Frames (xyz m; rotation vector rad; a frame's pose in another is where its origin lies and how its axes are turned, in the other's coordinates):
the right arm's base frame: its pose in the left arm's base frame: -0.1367 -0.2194 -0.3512 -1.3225 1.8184 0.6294
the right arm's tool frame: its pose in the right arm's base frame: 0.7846 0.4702 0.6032 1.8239 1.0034 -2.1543
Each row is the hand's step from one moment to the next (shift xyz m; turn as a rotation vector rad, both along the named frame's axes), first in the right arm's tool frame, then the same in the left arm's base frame.
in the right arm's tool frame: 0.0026 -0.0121 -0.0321 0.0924 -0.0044 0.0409
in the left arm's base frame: -0.0292 -0.0005 -0.0182 -0.0235 -0.0271 0.0946
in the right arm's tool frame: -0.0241 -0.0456 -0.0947 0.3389 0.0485 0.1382
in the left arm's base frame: -0.0747 0.0214 -0.0748 -0.0601 -0.1569 0.3288
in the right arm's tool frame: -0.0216 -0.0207 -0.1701 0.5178 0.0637 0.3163
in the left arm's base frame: -0.1133 -0.0227 -0.1284 -0.0270 -0.2000 0.5757
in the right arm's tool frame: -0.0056 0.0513 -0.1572 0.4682 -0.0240 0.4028
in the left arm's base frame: -0.0752 -0.0865 -0.1193 0.0108 -0.0783 0.6130
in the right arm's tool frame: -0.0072 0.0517 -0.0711 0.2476 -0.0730 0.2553
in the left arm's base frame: -0.0166 -0.0608 -0.0617 0.0022 0.0214 0.3624
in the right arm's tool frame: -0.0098 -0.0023 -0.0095 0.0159 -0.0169 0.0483
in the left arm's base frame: -0.0024 0.0037 -0.0131 0.0151 0.0210 0.0470
